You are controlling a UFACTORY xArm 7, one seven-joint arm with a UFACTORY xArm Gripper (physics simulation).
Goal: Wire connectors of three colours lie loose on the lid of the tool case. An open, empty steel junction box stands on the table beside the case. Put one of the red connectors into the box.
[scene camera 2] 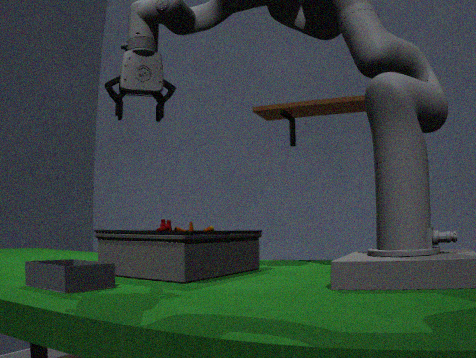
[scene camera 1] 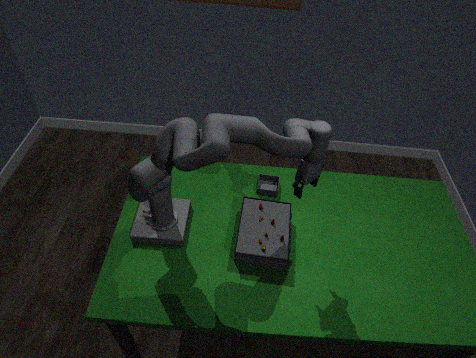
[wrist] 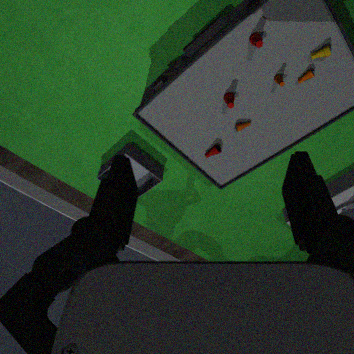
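Three red connectors are on the pale lid of the tool case. One red connector lies on its side near the lid corner by the box. A second and a third stand upright. The open steel junction box stands beside the case; a finger hides part of it in the wrist view, and no connector shows inside. My gripper is open and empty, high above the table.
Three orange connectors and a yellow connector are also on the lid. The arm's base stands on the green table at the other side of the case. A wooden wall shelf is behind.
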